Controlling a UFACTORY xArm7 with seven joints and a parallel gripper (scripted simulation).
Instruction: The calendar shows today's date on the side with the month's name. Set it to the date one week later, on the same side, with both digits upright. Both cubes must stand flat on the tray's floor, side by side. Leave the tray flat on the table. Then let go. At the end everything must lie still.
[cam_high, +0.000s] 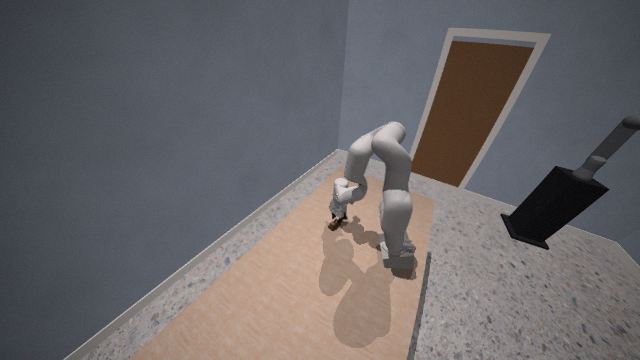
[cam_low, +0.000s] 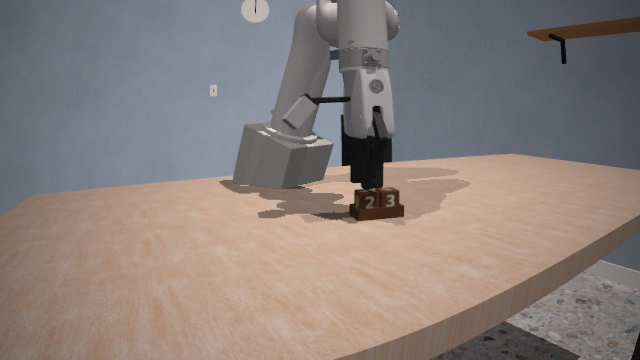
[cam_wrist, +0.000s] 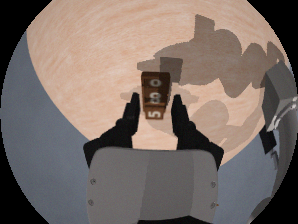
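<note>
My hand is 40 mm above the cube. The rest, counted from my hand: brown wooden tray (60 mm below, 20 mm to the left, 10 mm ahead).
</note>
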